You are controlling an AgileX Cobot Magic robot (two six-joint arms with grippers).
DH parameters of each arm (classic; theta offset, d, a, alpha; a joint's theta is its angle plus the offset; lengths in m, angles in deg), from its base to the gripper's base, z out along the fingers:
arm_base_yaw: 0 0.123 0 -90
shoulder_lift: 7.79 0 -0.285 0
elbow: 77.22 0 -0.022 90
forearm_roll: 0 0.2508 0 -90
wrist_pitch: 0 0 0.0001 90
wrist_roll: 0 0.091 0 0
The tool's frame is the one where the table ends.
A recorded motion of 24 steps. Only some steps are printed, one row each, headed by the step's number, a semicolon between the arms.
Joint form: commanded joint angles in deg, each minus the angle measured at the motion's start. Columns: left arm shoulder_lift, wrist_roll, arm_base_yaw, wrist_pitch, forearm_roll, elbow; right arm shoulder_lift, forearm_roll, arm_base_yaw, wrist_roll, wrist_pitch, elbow.
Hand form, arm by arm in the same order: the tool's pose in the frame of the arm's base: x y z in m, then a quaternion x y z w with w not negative. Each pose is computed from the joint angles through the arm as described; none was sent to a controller.
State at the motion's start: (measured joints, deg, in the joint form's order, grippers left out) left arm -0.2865 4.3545 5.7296 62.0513 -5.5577 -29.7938; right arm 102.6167 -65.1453 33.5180 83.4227 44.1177 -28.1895
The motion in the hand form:
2: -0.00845 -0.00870 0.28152 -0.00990 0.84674 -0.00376 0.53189; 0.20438 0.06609 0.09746 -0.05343 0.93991 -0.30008 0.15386
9: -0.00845 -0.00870 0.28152 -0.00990 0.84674 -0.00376 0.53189; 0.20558 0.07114 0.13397 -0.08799 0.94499 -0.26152 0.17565
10: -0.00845 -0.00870 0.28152 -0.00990 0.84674 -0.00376 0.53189; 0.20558 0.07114 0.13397 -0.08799 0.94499 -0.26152 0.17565
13: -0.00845 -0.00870 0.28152 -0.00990 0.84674 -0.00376 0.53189; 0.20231 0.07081 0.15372 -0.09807 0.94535 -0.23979 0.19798
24: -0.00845 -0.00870 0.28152 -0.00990 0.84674 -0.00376 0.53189; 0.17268 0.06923 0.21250 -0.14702 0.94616 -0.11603 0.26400
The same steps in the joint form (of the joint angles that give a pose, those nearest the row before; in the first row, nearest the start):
2: -0.40 -0.34 0.00 -0.80 -0.06 0.17; -0.92 2.18 0.00 -1.49 1.26 -0.69
9: -0.40 -0.34 0.00 -0.80 -0.06 0.17; -10.60 8.59 0.00 -15.24 1.37 -2.35
10: -0.40 -0.34 0.00 -0.80 -0.06 0.17; -10.60 8.59 0.00 -15.24 1.37 -2.35
13: -0.40 -0.34 0.00 -0.80 -0.06 0.17; -16.21 10.89 0.00 -20.23 1.32 -2.52
24: -0.40 -0.34 0.00 -0.80 -0.06 0.17; -36.33 27.27 0.00 -42.86 -1.83 -2.52

